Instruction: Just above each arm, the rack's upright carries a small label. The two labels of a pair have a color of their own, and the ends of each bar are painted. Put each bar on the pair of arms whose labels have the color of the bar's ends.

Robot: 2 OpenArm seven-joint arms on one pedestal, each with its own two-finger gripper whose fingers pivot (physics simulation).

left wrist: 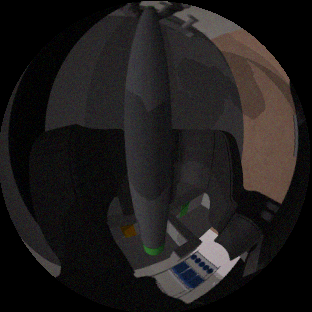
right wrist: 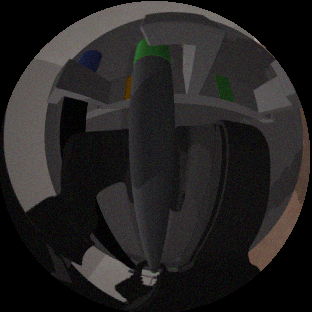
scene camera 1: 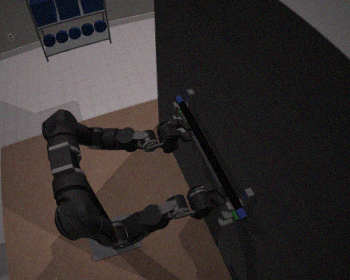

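Note:
A dark bar with green ends [scene camera 1: 235, 215] [left wrist: 148, 125] [right wrist: 151, 110] runs between the fingers of both grippers. My left gripper [scene camera 1: 189, 134] [left wrist: 148, 195] is shut on it toward its upper end in the scene view. My right gripper [scene camera 1: 220, 198] [right wrist: 153, 195] is shut on it toward its lower end. Whether the bar touches the rack arms is unclear. A blue-ended bar [scene camera 1: 208, 153] [right wrist: 90, 60] lies alongside at the rack's far side. An orange label [left wrist: 129, 230] [right wrist: 128, 88] and a green label [left wrist: 184, 209] [right wrist: 224, 88] show on the rack's uprights.
Pale rack arm tips [scene camera 1: 249, 192] [scene camera 1: 190, 92] stick out beyond the blue-ended bar. A grey rack bracket [right wrist: 200, 34] stands close to the green end in the right wrist view. A shelf with blue bins [scene camera 1: 44, 14] [left wrist: 188, 276] stands in the background.

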